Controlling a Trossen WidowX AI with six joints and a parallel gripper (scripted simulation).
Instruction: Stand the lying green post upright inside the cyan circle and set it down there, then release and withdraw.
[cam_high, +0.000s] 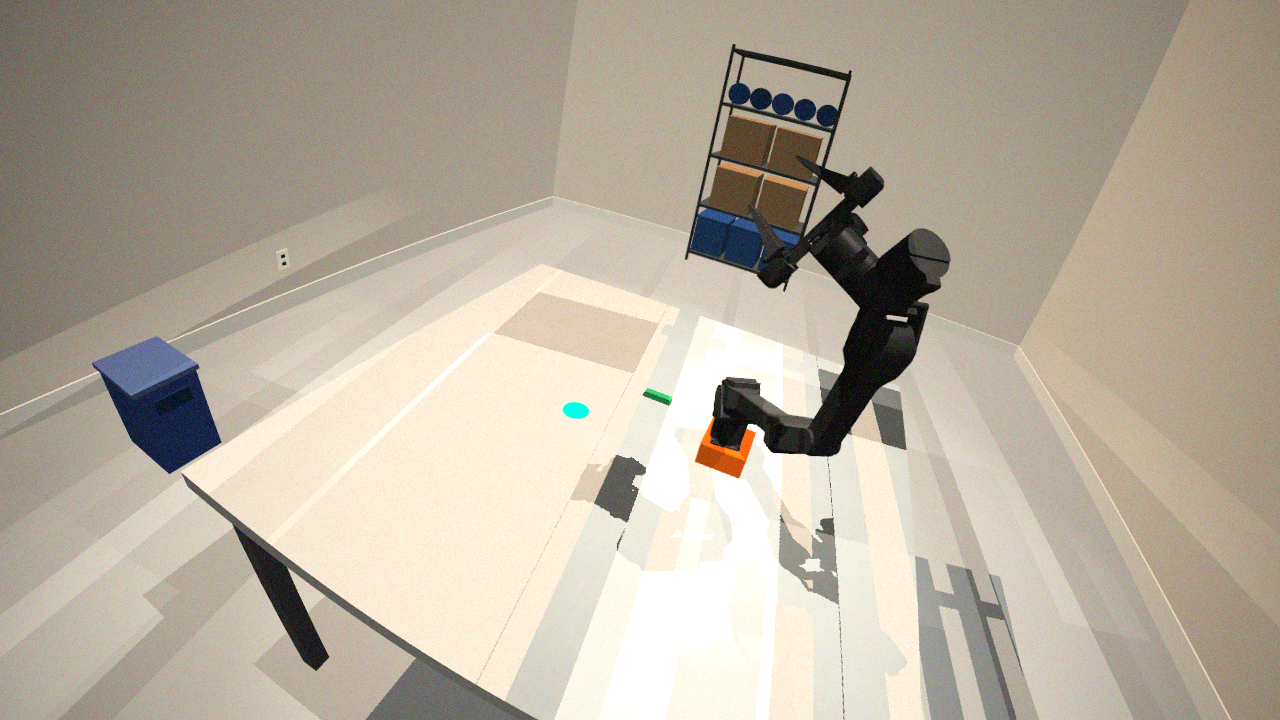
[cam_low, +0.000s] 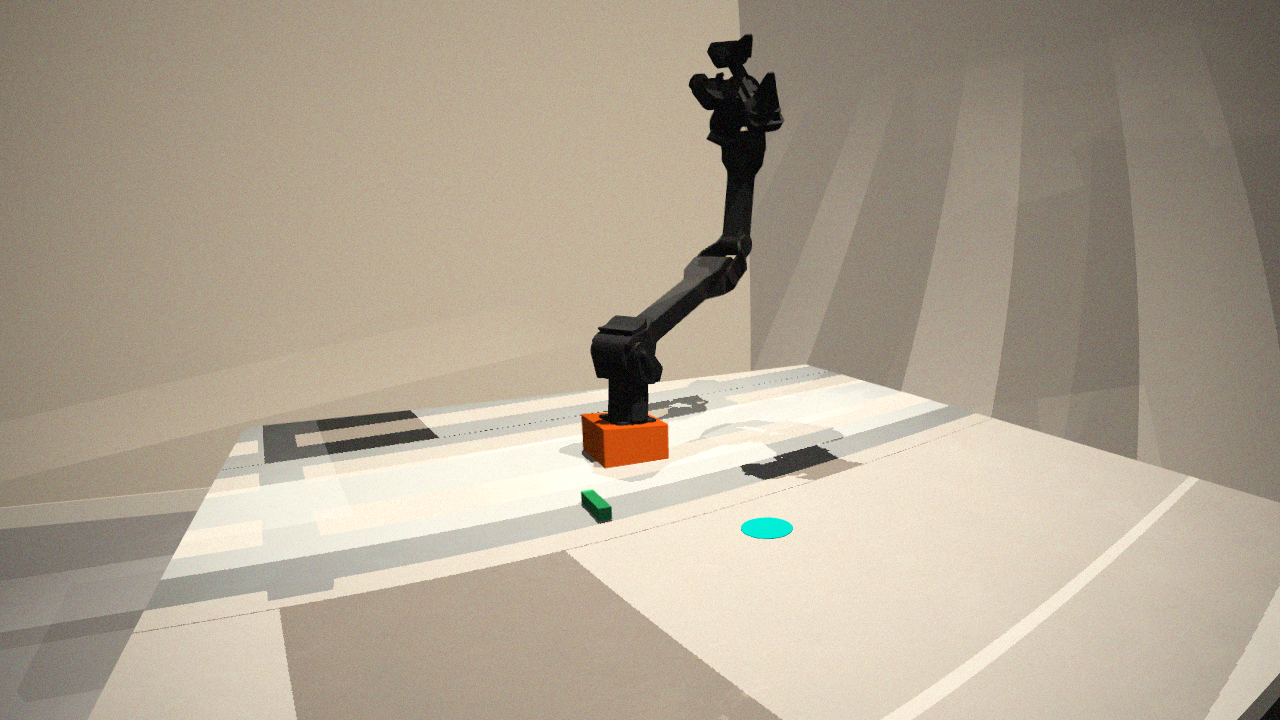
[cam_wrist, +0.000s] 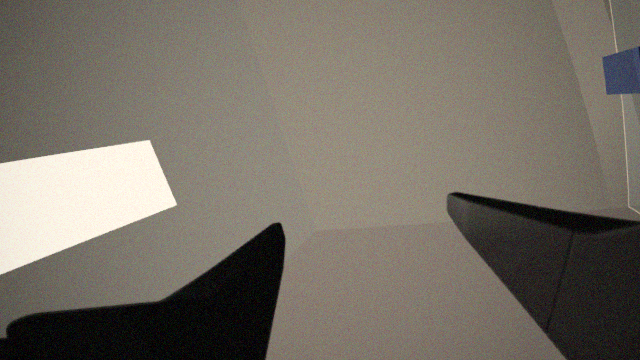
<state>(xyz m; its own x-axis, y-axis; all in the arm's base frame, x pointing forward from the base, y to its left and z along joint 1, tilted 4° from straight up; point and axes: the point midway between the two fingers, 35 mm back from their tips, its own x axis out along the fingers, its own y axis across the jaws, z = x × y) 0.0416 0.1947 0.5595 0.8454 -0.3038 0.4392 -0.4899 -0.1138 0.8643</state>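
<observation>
Right now my gripper tip is 610 mm above the green post, 370 mm to the left of it and 110 mm short of it. From my gripper tip the other things lie so: cyan circle: 620 mm below, 270 mm ahead, 230 mm to the right.
</observation>
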